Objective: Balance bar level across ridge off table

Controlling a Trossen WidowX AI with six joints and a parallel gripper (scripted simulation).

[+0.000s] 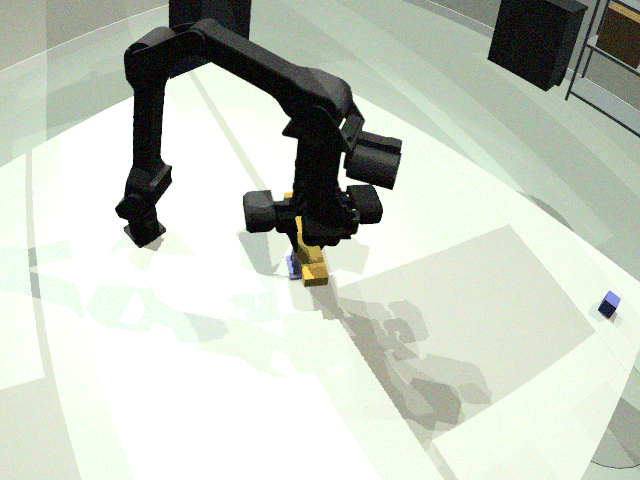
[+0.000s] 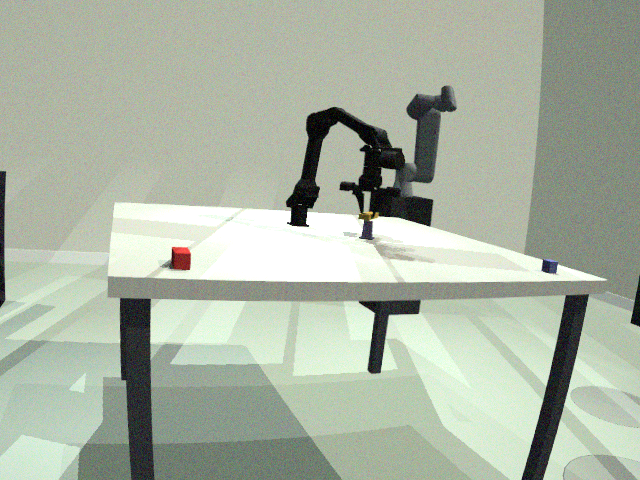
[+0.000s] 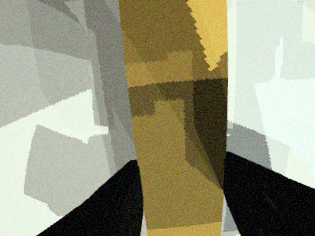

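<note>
The yellow bar lies 20 mm behind my gripper tip and 20 mm to the left of it. The rest, counted from my gripper tip: red cube 470 mm ahead, 630 mm to the right, 60 mm below; small blue cube 470 mm ahead, 370 mm to the left, 60 mm below.
</note>
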